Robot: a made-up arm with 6 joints.
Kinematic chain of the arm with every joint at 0, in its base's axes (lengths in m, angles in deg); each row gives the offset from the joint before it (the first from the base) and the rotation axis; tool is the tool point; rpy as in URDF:
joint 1: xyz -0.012 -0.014 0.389 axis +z
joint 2: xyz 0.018 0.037 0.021 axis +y
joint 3: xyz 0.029 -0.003 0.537 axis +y
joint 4: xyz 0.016 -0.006 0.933 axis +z
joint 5: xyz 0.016 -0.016 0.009 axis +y
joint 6: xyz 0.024 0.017 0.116 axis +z
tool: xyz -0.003 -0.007 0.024 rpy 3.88 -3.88 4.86
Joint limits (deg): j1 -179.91..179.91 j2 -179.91..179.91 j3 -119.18..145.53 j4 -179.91..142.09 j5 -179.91..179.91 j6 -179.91..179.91
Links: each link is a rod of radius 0.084 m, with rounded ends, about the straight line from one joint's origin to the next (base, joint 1, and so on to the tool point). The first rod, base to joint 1, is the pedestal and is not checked.
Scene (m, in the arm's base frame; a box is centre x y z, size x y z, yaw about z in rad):
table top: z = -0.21
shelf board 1: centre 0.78 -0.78 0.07 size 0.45 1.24 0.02 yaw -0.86
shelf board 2: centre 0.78 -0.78 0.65 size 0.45 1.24 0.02 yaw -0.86
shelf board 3: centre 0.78 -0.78 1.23 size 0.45 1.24 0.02 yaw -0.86
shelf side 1: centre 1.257 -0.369 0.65 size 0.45 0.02 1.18 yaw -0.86
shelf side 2: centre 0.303 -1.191 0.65 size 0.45 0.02 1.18 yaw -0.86
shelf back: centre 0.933 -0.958 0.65 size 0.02 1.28 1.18 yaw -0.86
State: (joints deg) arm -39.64 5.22 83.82 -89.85 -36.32 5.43
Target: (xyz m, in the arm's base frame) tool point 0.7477 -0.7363 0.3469
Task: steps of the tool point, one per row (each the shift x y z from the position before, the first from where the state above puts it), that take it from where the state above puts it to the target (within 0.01 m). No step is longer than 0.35 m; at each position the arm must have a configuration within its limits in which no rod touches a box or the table.
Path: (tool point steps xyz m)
1: -0.0805 0.1028 0.0398
2: -0.0838 0.0992 0.0123
3: -0.0825 0.0917 -0.0140
4: -0.0760 0.0813 -0.0381
5: 0.0033 -0.1183 -0.3101
6: -0.0943 -0.0312 -0.2934
7: 0.0746 -0.0899 0.0214
8: 0.0770 -0.0897 0.0000
9: 0.0766 -0.0856 -0.0215

